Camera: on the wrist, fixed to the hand. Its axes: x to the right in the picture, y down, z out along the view.
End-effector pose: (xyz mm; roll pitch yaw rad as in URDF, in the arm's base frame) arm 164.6 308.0 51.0 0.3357 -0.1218 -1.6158
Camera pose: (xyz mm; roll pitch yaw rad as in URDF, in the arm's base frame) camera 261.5 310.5 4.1 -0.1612 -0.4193 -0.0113
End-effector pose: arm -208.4 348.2 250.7 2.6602 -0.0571 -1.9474
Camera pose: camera -232.2 377.3 351.6 -3.1239 -0.3973 2.7616
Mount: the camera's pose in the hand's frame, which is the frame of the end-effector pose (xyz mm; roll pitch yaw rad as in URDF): -12.5 76.2 -75.0 -0.0347 -0.0845 1.5518
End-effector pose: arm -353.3 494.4 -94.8 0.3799 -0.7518 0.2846
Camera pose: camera -362.6 594.4 -133.6 -0.8394 -0.3470 2.1711
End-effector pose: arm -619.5 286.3 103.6 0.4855 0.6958 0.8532
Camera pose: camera -715.9 331.5 88.0 0.7511 -0.4137 2.0195
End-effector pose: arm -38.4 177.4 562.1 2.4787 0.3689 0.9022
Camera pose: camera -11.0 189.6 665.5 2.6627 -0.5270 -0.4175
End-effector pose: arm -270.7 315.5 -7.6 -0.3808 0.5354 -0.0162
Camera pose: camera -330.7 359.3 -85.5 0.5146 0.2638 1.6924
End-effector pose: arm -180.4 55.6 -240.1 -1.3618 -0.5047 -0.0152
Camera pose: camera -148.7 -2.4 -325.0 -1.1377 0.9766 0.5278
